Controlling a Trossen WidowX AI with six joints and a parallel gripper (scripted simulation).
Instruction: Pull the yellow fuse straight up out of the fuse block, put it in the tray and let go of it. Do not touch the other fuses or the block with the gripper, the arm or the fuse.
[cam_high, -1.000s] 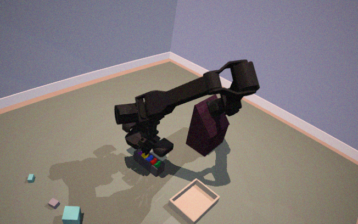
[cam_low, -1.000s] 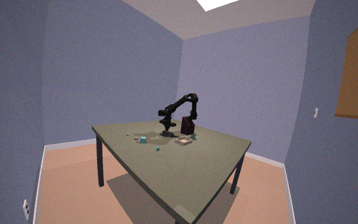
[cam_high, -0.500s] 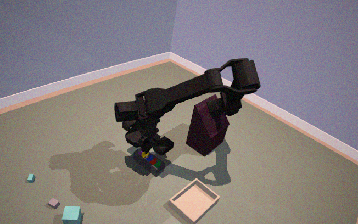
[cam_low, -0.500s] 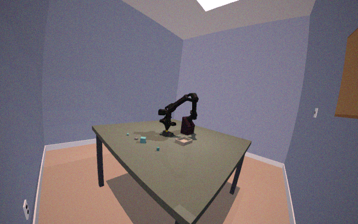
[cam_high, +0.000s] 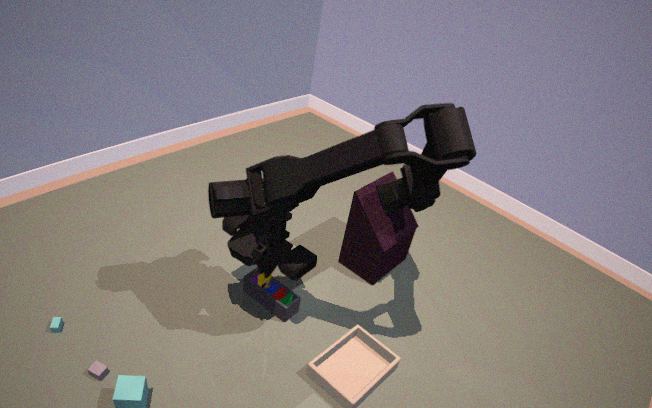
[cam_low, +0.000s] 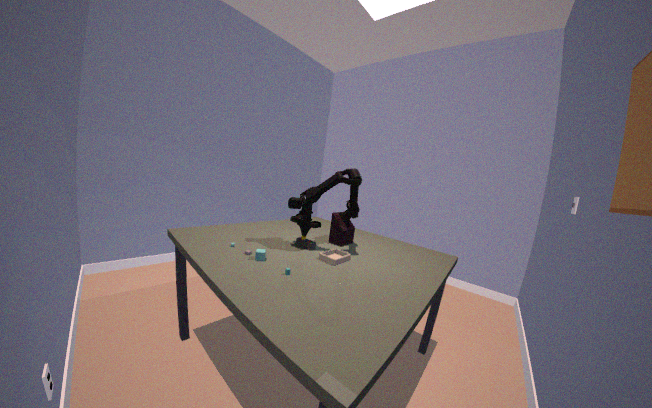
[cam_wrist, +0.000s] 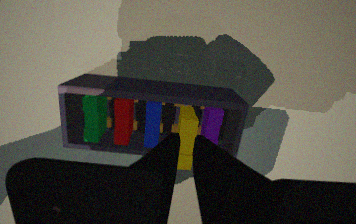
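Now: the tray 30 mm behind my gripper tip, 230 mm to the left of it and 50 mm below it. The rest, counted from my gripper tip: yellow fuse (10 mm below).
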